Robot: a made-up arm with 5 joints.
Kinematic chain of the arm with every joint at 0, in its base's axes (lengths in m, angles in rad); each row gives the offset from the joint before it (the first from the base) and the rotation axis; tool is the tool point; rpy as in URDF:
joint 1: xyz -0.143 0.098 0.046 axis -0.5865 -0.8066 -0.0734
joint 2: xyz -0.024 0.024 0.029 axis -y
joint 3: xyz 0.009 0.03 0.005 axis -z
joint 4: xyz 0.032 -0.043 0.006 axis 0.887 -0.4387 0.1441
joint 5: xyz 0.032 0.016 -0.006 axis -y
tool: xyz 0.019 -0.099 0.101 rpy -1.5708 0 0
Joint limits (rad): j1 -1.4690..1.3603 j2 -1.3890..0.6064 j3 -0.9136..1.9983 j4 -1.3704..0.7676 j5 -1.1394..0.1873
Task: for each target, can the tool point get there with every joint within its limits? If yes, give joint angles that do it. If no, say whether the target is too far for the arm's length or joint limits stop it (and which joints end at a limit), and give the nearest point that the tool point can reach.
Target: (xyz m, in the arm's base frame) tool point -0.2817 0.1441 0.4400
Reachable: no: too far | nearest point -0.2210 0.1177 0.2568 | short by 0.195 m
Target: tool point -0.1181 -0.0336 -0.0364
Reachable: yes | joints -1.2019 -0.6702 0.7443 0.4380 -0.7616
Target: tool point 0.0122 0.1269 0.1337
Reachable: yes | joints -0.1221 -0.2952 -0.4129 -0.6656 -0.0618
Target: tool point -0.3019 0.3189 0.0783
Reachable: no: joint limits stop it (at a limit: joint 1, joint 2) | nearest point -0.2567 0.2859 0.0762 | short by 0.056 m
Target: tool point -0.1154 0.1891 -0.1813
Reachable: no: joint limits stop it (at a limit: joint 2, joint 4, joint 5) | nearest point -0.1123 0.1819 -0.1313 | short by 0.051 m
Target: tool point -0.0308 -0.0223 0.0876
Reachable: yes | joints -0.6058 0.1903 0.5776 -1.1267 -0.5664
